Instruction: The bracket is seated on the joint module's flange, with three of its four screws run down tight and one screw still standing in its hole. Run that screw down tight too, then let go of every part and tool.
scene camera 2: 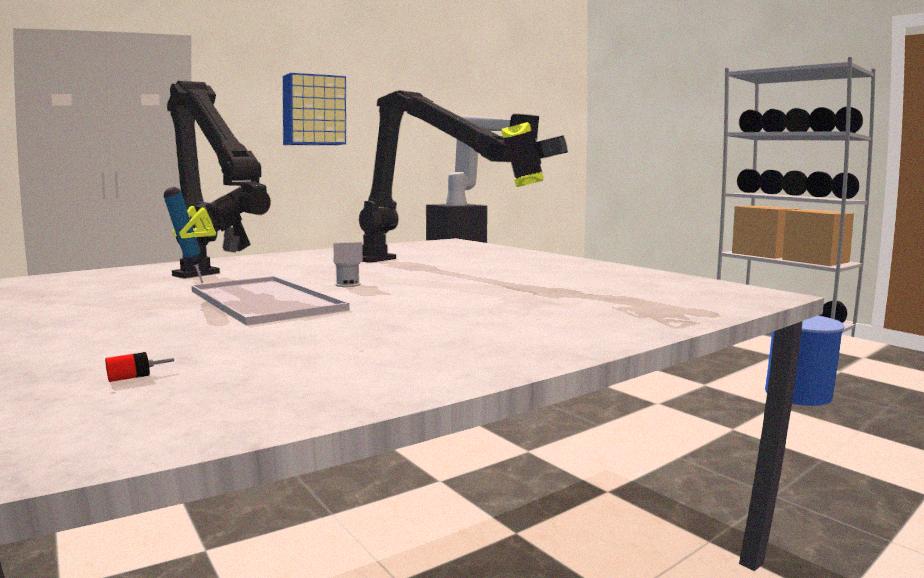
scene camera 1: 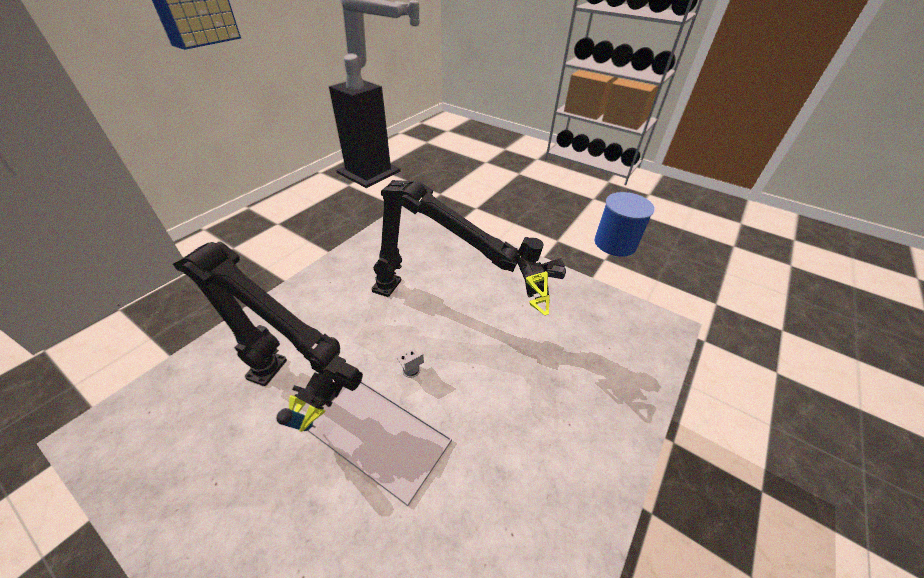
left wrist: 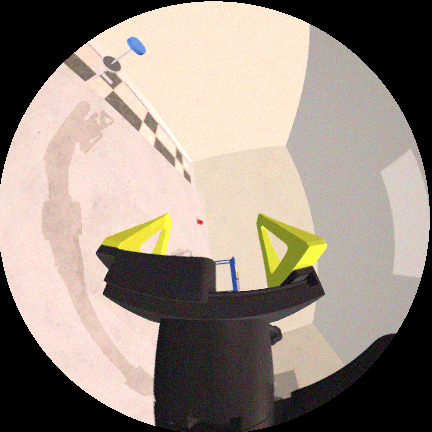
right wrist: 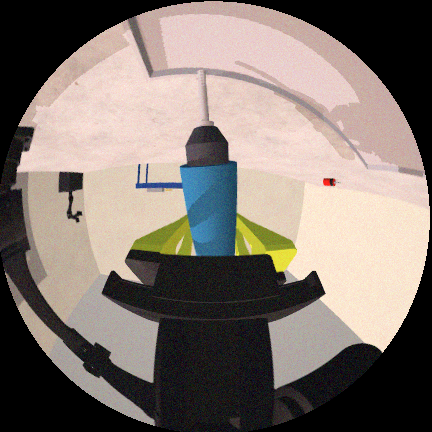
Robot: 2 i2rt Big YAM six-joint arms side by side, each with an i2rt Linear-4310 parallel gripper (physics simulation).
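Frame: origin at the left arm's base, x back, y left, z down, level; metres.
Seen in the pictures: left gripper, fingertip midpoint: (scene camera 2: 521,155) (scene camera 1: 545,306) (left wrist: 213,217); right gripper, fingertip midpoint: (scene camera 2: 177,234) (scene camera 1: 294,428) (right wrist: 213,216); left arm's base at its link origin: (scene camera 2: 374,259) (scene camera 1: 386,285); right arm's base at its link origin: (scene camera 2: 196,274) (scene camera 1: 266,369).
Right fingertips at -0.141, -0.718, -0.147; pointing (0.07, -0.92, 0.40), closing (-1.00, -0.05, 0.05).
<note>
Offsets run from my right fingertips to a thing's top centre, as dx, dy, dz.
The grey bracket (scene camera 1: 413,359) (scene camera 2: 347,252) sits on the small joint module @(-0.155, +0.374, +0.084) (scene camera 1: 410,372) (scene camera 2: 347,273), upright on the table. Small dark spots show on the bracket in scene camera 1; the screws are too small to tell apart. My right gripper (scene camera 1: 300,417) (scene camera 2: 185,233) (right wrist: 213,216) is shut on the blue screwdriver @(+0.001, +0.024, -0.109) (scene camera 1: 284,415) (scene camera 2: 175,211) (right wrist: 210,185), handle up and tilted, its shaft pointing down by the tray's back left corner in scene camera 2. My left gripper (scene camera 1: 543,296) (scene camera 2: 522,154) (left wrist: 213,217) is open and empty, high above the table, away from the bracket.
A shallow tray @(-0.162, +0.125, +0.132) (scene camera 1: 429,472) (scene camera 2: 296,314) lies beside the joint module. A red and black driver @(-0.509, -0.283, +0.113) (scene camera 2: 122,367) (left wrist: 200,221) (right wrist: 329,182) with a thin shaft lies on the table, at the front left in scene camera 2. A blue bin (scene camera 1: 621,228) (scene camera 2: 817,368) stands beyond the table.
</note>
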